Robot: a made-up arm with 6 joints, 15 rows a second.
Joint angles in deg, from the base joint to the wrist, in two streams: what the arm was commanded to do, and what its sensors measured. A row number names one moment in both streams.
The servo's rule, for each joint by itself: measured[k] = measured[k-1] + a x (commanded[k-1-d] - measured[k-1]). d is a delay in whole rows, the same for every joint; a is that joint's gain. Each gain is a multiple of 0.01, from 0.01 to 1. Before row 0 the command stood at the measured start. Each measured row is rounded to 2 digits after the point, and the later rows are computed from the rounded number. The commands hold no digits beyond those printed.
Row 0, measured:
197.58, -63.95, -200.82, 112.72, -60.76, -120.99
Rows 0 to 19, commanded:
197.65, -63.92, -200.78, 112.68, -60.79, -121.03
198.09, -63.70, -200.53, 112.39, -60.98, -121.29
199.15, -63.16, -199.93, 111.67, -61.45, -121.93
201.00, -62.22, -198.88, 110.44, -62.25, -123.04
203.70, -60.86, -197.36, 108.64, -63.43, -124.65
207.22, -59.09, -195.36, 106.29, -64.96, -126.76
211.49, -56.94, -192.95, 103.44, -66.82, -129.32
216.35, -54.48, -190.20, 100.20, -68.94, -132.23
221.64, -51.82, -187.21, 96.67, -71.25, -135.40
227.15, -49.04, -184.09, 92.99, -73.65, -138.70
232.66, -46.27, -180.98, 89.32, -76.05, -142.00
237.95, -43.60, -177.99, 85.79, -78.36, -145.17
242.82, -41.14, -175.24, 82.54, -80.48, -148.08
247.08, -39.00, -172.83, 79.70, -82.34, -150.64
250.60, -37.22, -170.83, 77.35, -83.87, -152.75
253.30, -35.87, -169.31, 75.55, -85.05, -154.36
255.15, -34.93, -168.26, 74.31, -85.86, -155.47
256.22, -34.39, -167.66, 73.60, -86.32, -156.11
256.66, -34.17, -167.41, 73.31, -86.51, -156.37
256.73, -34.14, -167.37, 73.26, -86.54, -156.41
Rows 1 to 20, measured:
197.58, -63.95, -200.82, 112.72, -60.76, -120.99
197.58, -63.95, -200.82, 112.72, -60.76, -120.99
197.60, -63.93, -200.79, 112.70, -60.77, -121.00
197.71, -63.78, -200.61, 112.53, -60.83, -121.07
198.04, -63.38, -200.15, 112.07, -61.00, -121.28
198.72, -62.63, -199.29, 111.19, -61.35, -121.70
199.87, -61.48, -197.98, 109.81, -61.93, -122.41
201.56, -59.93, -196.20, 107.91, -62.78, -123.45
203.84, -57.99, -193.99, 105.50, -63.91, -124.86
206.72, -55.71, -191.41, 102.64, -65.32, -126.63
210.15, -53.18, -188.55, 99.42, -66.98, -128.73
214.06, -50.49, -185.52, 95.95, -68.85, -131.12
218.34, -47.75, -182.43, 92.37, -70.87, -133.73
222.85, -45.05, -179.41, 88.82, -72.97, -136.48
227.44, -42.51, -176.57, 85.43, -75.07, -139.26
231.96, -40.23, -174.03, 82.34, -77.11, -141.99
236.25, -38.27, -171.85, 79.65, -79.00, -144.57
240.17, -36.71, -170.12, 77.44, -80.69, -146.92
243.62, -35.55, -168.86, 75.75, -82.14, -148.97
246.52, -34.80, -168.04, 74.59, -83.31, -150.68
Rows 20 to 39, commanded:
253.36, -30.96, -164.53, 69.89, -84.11, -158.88
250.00, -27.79, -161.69, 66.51, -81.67, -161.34
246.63, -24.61, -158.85, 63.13, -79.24, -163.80
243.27, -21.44, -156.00, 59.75, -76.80, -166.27
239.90, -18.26, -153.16, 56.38, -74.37, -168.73
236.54, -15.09, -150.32, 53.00, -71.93, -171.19
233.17, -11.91, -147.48, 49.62, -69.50, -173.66
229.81, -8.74, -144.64, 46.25, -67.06, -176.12
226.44, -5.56, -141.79, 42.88, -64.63, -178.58
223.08, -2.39, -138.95, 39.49, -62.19, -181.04
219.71, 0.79, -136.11, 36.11, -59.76, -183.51
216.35, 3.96, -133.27, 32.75, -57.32, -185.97
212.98, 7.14, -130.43, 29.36, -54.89, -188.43
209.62, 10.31, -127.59, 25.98, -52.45, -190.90
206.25, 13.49, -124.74, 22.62, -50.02, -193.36
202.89, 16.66, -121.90, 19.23, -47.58, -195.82
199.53, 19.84, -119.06, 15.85, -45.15, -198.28
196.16, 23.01, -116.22, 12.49, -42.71, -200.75
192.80, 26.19, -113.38, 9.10, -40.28, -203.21
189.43, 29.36, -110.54, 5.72, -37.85, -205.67
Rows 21 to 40, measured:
248.85, -34.39, -167.61, 73.90, -84.21, -152.05
250.66, -34.23, -167.45, 73.55, -84.86, -153.10
251.28, -32.10, -165.46, 71.57, -84.65, -154.49
250.99, -29.30, -162.90, 68.84, -83.82, -156.13
249.99, -26.25, -160.15, 65.76, -82.54, -157.97
248.44, -23.12, -157.33, 62.51, -80.93, -159.96
246.48, -19.96, -154.49, 59.20, -79.09, -162.06
244.19, -16.79, -151.65, 55.85, -77.09, -164.25
241.66, -13.62, -148.81, 52.49, -74.96, -166.51
238.93, -10.45, -145.97, 49.12, -72.75, -168.82
236.06, -7.27, -143.13, 45.75, -70.48, -171.16
233.07, -4.10, -140.29, 42.37, -68.16, -173.53
230.00, -0.92, -137.45, 38.99, -65.81, -175.93
226.86, 2.25, -134.61, 35.62, -63.43, -178.34
223.67, 5.43, -131.77, 32.24, -61.04, -180.76
220.44, 8.60, -128.93, 28.86, -58.63, -183.19
217.18, 11.78, -126.08, 25.49, -56.22, -185.63
213.89, 14.95, -123.24, 22.11, -53.80, -188.08
210.59, 18.13, -120.40, 18.73, -51.38, -190.53
207.27, 21.30, -117.56, 15.36, -48.95, -192.98

